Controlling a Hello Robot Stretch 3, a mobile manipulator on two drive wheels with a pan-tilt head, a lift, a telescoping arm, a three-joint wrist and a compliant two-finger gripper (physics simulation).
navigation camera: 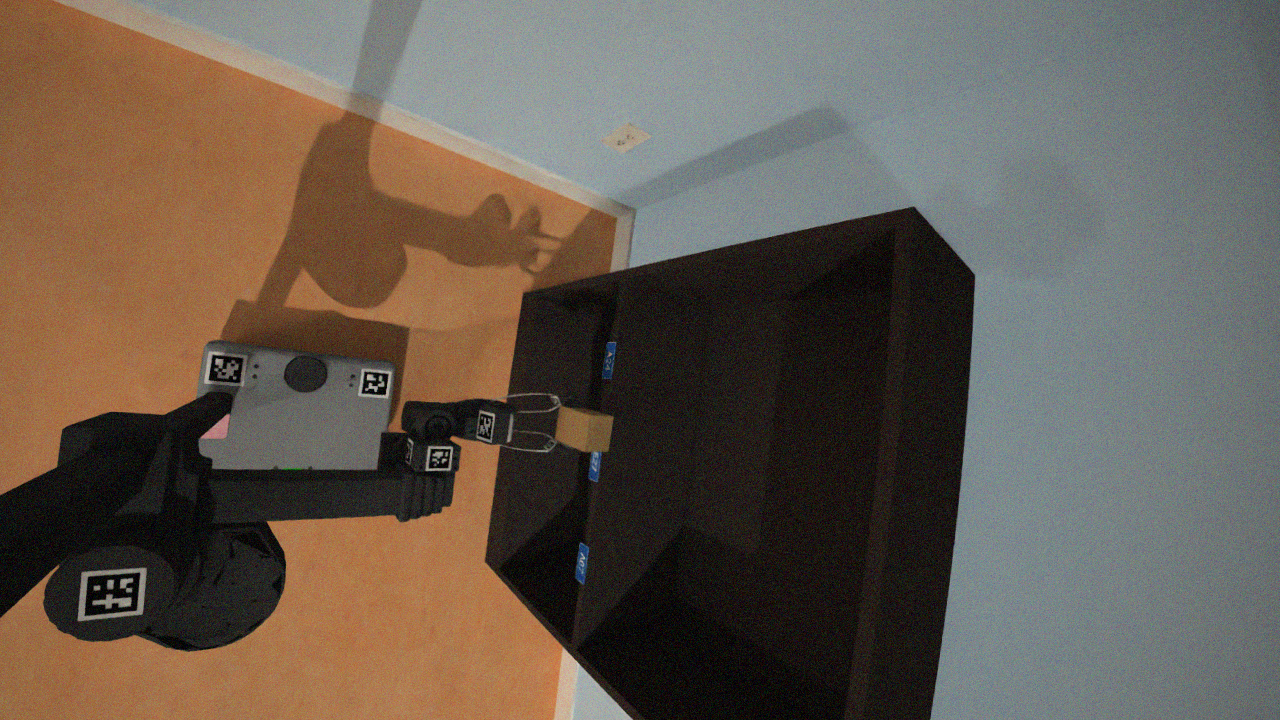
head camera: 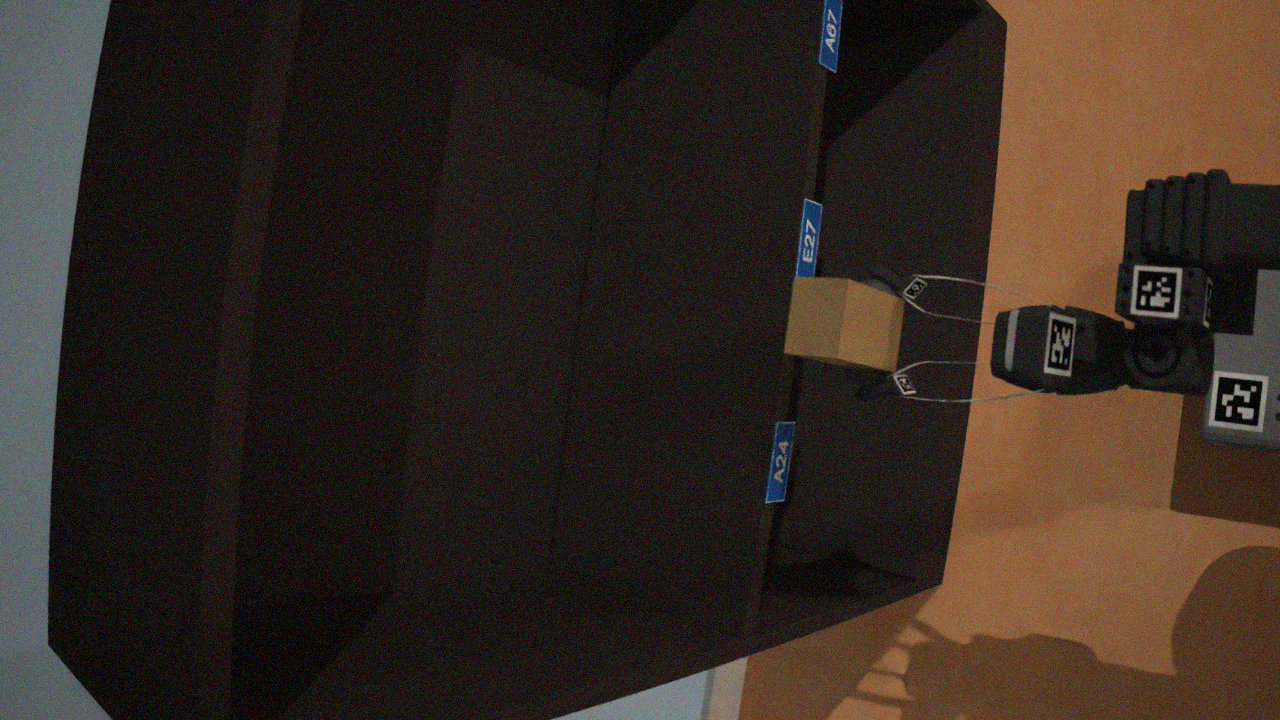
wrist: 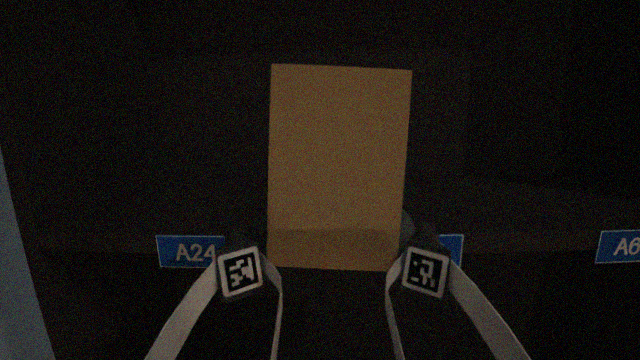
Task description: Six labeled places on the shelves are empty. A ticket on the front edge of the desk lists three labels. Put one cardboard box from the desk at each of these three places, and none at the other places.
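Pixels of known places: robot's base, origin of the base link: (navigation camera: pixel 305 372).
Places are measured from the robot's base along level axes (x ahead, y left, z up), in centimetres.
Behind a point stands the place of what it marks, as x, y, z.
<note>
A tan cardboard box (head camera: pixel 841 324) {-2.1, -38.1, 64.2} (navigation camera: pixel 585 429) {-2.0, -38.0, 63.6} (wrist: pixel 338 160) is held upright between the fingertips of my gripper (head camera: pixel 882 333) {-2.0, -41.7, 55.5} (navigation camera: pixel 556 424) {-2.0, -41.7, 55.5} (wrist: pixel 330 230) {-2.0, -41.7, 55.5}, which is shut on it. The gripper points toward the dark shelf unit (head camera: pixel 255 214) {-3.6, -50.3, 104.8} (navigation camera: pixel 881 447) {2.2, -50.4, 104.3}. The box overlaps the labelled board edge in the head view, between the blue label E27 (head camera: pixel 808 240) {-10.2, -50.0, 50.1} (navigation camera: pixel 595 466) {-11.1, -50.0, 50.3} (wrist: pixel 452 249) and the label A24 (head camera: pixel 779 462) {10.6, -50.4, 50.2} (navigation camera: pixel 609 360) {10.6, -50.4, 50.2} (wrist: pixel 189 251). A finger hides most of E27 in the wrist view. Label A67 (head camera: pixel 830 35) {-30.4, -49.6, 50.0} (navigation camera: pixel 582 563) {-30.8, -49.6, 50.2} (wrist: pixel 621 246) is beyond E27. The desk and its ticket do not show.
My grey base (navigation camera: pixel 299 420) {-9.0, 0.0, 16.0} (head camera: pixel 1263 358) {-5.0, -10.8, 16.0} is on the orange floor (navigation camera: pixel 161 223) {27.1, 29.9, 0.0} (head camera: pixel 1136 98) {-38.5, -30.5, 0.0} in front of the shelf unit. A blue wall (navigation camera: pixel 1074 134) {50.9, -82.4, 118.2} stands behind the unit, with a white outlet (navigation camera: pixel 625 137) {64.5, -53.4, 41.0}. The unit's end panel rises beside A24.
</note>
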